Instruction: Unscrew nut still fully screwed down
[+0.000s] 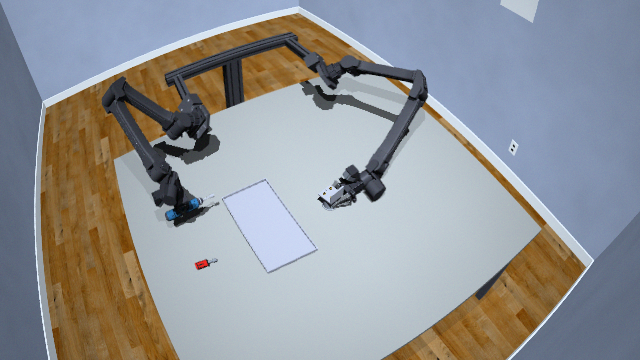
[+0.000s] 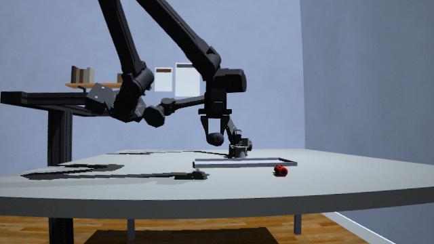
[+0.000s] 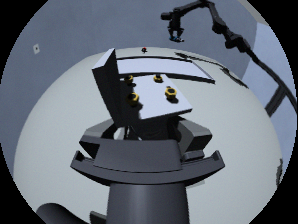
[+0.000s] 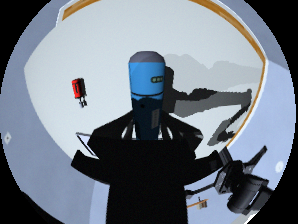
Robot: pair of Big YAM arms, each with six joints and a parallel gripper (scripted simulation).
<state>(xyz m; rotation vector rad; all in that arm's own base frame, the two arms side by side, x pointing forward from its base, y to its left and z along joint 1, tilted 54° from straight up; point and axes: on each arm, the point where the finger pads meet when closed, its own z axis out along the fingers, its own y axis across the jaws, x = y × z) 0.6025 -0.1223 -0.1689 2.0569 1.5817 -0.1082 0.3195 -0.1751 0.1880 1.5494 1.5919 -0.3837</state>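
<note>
My left hand is 5 cm below the bracket. Also, from my left hand: red tool: 59 cm to the right, 3 cm ahead, 1 cm below.
</note>
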